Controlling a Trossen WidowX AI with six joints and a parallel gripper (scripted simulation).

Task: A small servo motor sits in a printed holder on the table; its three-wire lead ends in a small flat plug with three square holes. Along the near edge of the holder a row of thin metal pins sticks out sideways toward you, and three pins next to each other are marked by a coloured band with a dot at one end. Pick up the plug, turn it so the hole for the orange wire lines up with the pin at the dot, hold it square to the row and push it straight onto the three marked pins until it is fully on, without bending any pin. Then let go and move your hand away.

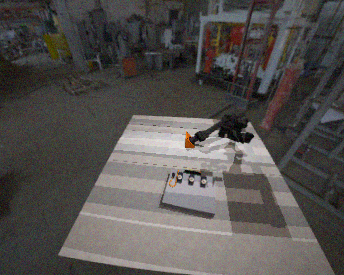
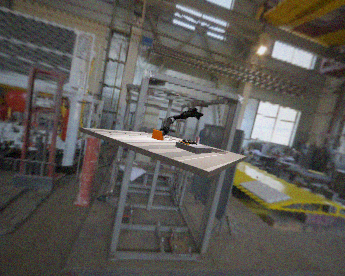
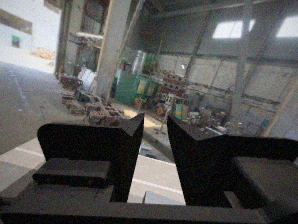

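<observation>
My gripper tip is 1 cm past the coloured band, 17 cm to the left of it and 30 cm above it. The rest, counted from my gripper tip: grey printed holder 14 cm ahead, 22 cm to the right, 35 cm below.
</observation>
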